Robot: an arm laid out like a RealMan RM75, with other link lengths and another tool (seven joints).
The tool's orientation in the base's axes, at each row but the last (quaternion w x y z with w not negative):
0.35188 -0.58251 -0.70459 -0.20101
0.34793 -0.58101 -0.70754 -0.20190
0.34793 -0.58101 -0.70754 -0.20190
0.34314 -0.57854 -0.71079 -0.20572
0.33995 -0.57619 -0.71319 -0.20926
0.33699 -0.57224 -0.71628 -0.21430
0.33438 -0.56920 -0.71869 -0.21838
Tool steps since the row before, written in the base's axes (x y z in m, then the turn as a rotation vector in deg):
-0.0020 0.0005 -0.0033 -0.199 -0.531 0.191
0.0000 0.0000 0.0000 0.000 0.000 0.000
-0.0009 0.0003 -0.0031 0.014 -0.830 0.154
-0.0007 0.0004 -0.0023 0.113 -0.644 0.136
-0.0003 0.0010 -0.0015 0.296 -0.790 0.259
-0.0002 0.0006 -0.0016 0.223 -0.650 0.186
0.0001 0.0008 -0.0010 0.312 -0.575 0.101
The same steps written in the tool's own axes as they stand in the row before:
-0.0019 -0.0014 0.0031 -0.207 -0.343 -0.444
0.0000 0.0000 0.0000 0.000 0.000 0.000
-0.0020 -0.0004 0.0025 -0.455 -0.207 -0.680
-0.0013 -0.0003 0.0020 -0.351 -0.064 -0.565
-0.0004 0.0001 0.0018 -0.380 0.065 -0.794
-0.0007 0.0001 0.0016 -0.330 0.036 -0.630
-0.0002 0.0004 0.0012 -0.353 0.147 -0.541

